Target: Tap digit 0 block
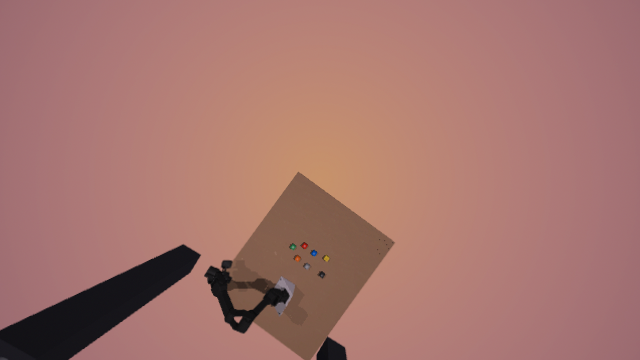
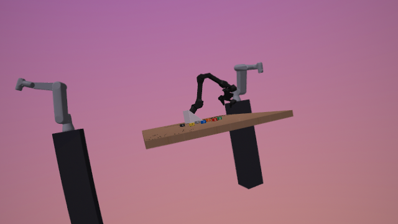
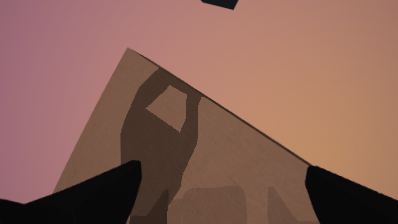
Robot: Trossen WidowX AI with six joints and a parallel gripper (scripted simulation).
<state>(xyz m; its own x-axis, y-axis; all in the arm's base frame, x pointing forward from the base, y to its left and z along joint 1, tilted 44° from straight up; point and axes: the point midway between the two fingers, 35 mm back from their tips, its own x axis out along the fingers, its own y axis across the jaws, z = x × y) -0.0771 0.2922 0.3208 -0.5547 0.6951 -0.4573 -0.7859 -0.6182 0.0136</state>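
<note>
The red block is 44 cm ahead of my gripper tip, 38 cm to the right of it and 8 cm below it. Also, from my gripper tip: orange block showing 0 (39 cm to the right, 33 cm ahead, 8 cm below); then grey block (48 cm to the right, 32 cm ahead, 8 cm below); then green block (38 cm ahead, 32 cm to the right, 8 cm below).
</note>
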